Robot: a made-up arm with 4 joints.
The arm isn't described. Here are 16 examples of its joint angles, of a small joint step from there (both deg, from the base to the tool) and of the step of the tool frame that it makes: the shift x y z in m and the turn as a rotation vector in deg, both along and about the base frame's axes.
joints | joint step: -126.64 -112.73 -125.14 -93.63 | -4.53 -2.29 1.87 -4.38
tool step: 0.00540 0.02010 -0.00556 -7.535 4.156 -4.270
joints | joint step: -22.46 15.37 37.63 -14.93 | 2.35 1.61 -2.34 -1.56
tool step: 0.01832 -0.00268 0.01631 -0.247 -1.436 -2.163
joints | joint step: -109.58 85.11 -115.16 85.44 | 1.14 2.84 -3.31 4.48
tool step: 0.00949 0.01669 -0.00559 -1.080 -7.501 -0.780
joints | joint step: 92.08 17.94 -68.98 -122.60 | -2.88 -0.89 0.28 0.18
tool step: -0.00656 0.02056 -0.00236 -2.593 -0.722 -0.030
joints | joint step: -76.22 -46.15 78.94 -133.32 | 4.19 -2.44 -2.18 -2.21
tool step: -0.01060 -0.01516 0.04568 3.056 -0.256 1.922
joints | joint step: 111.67 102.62 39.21 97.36 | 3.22 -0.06 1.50 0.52
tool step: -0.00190 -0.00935 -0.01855 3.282 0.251 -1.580
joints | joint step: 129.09 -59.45 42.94 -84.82 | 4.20 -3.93 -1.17 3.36
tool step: -0.00604 0.04349 -0.04079 1.455 -4.766 -3.957
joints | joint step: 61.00 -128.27 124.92 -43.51 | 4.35 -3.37 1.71 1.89
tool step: 0.02229 0.00993 -0.04197 4.096 -3.464 4.017
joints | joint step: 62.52 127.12 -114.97 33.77 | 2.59 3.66 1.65 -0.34
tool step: 0.01297 -0.00691 -0.01844 1.660 2.401 -2.708
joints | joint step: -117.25 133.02 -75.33 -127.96 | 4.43 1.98 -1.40 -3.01
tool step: -0.00355 -0.00490 0.00919 4.879 0.213 -1.768
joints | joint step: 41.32 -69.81 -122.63 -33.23 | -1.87 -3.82 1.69 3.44
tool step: 0.00959 -0.00954 -0.00438 0.380 0.209 1.353
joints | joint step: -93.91 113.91 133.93 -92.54 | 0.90 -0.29 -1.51 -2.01
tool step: 0.00381 0.00507 0.00458 2.767 -1.224 -0.755
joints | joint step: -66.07 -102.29 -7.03 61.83 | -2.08 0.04 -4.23 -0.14
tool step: 0.01305 0.00136 -0.00389 -1.045 -1.613 3.774
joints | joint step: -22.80 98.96 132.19 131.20 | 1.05 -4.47 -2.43 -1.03
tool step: -0.01349 0.01365 0.00488 2.005 3.560 2.531
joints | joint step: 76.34 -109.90 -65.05 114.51 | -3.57 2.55 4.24 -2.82
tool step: -0.03587 -0.02720 0.00847 -3.706 1.215 4.258
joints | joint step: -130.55 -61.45 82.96 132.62 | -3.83 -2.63 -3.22 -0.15
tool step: -0.00673 -0.00457 -0.00887 -5.282 3.771 0.445
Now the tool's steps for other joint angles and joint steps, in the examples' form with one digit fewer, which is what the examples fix.
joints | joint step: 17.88 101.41 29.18 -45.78 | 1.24 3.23 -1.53 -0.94
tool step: 0.0053 -0.0358 -0.0171 0.78 2.76 -2.95
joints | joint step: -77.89 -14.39 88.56 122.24 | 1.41 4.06 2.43 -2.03
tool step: 0.0265 0.0140 -0.0084 3.78 -5.82 -1.85
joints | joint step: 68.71 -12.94 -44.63 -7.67 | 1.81 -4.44 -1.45 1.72
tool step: -0.0249 -0.0161 -0.0268 0.09 -2.74 1.86
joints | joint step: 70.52 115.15 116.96 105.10 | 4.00 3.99 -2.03 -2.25
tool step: 0.0201 -0.0293 -0.0647 5.80 6.15 -0.51
